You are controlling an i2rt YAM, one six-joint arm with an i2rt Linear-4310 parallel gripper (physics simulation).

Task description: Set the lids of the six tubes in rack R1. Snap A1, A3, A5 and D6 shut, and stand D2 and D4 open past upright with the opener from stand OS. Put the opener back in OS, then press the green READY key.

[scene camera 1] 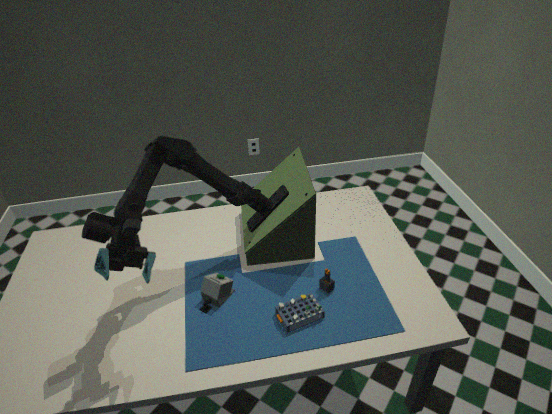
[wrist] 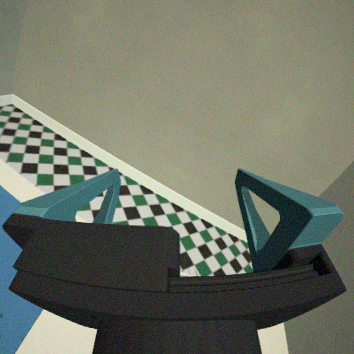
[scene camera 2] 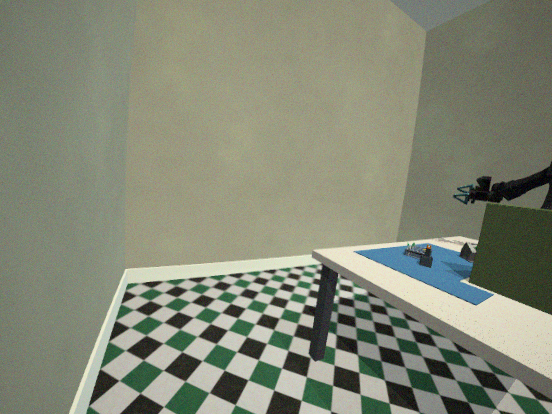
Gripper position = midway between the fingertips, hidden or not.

My gripper (scene camera 1: 128,280) is open, holding nothing. I also see a grey box with green button (scene camera 1: 216,288) and a blue mat (scene camera 1: 245,327).
My gripper shows as well in the wrist view (wrist: 177,174). The blue mat shows as well in the wrist view (wrist: 26,312) and in scene camera 2 (scene camera 2: 448,269).
